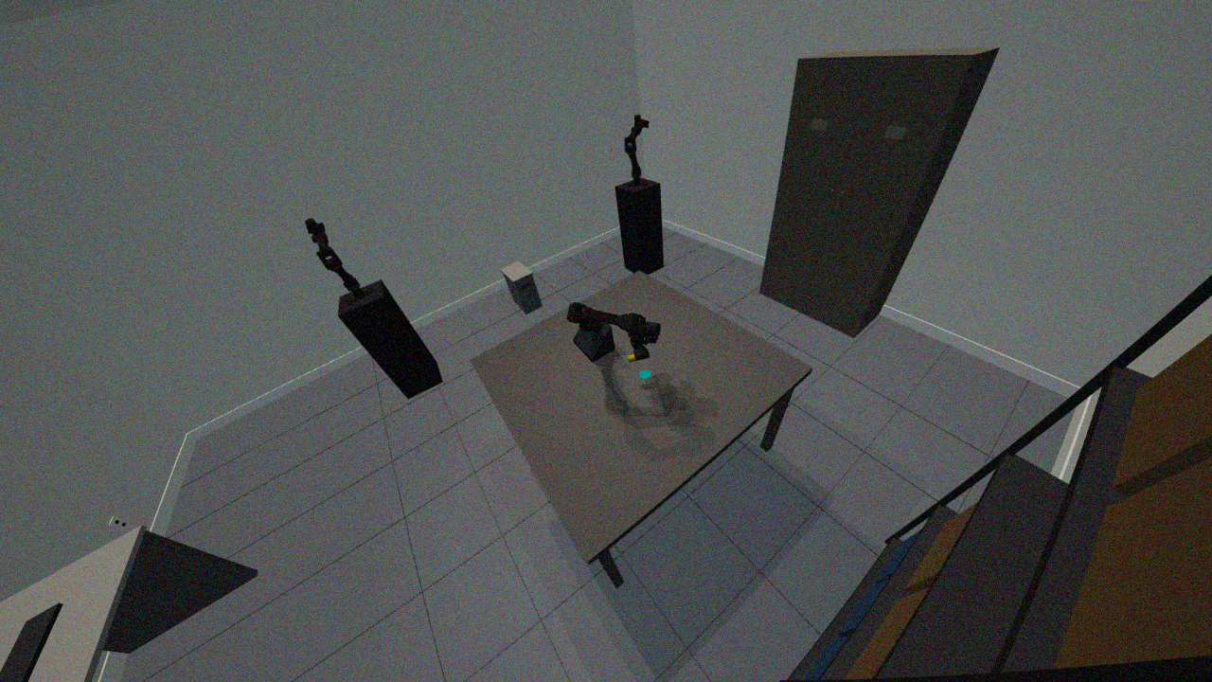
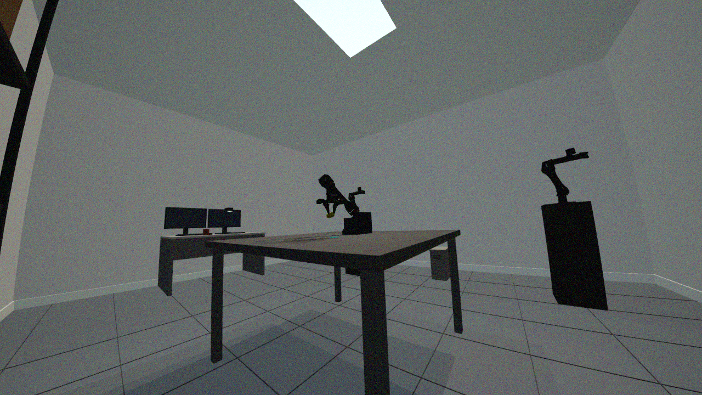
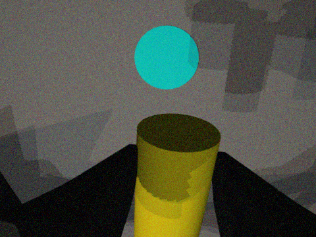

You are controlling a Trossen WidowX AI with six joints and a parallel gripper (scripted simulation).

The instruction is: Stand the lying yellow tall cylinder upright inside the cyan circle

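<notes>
Right now my gripper tip is 20 mm to the right of the cyan circle and 150 mm above it. The rest, counted from my gripper tip: yellow tall cylinder: 10 mm behind, 20 mm to the right.
</notes>
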